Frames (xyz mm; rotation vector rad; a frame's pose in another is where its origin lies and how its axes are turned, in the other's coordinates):
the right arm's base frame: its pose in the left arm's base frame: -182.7 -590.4 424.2 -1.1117 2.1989 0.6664
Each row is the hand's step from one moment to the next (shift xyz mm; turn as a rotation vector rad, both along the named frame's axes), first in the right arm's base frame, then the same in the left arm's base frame.
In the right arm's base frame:
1: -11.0 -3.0 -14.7 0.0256 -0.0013 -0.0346
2: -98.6 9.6 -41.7 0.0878 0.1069 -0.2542
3: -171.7 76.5 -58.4 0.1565 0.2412 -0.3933
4: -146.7 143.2 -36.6 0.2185 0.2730 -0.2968
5: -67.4 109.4 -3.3 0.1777 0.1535 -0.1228
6: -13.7 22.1 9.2 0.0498 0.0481 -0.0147
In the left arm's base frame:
1: 3.8 -5.2 17.4 -0.0207 -0.0372 0.0066
2: 28.5 31.2 98.8 -0.2002 -0.1574 0.1375
3: 3.6 95.3 172.2 -0.3828 -0.2147 0.2114
4: -58.1 131.2 151.0 -0.4132 -0.1685 0.1060
5: -59.3 92.1 67.2 -0.2470 -0.0956 -0.0092
6: -9.3 25.1 6.7 -0.0681 -0.0112 -0.0156

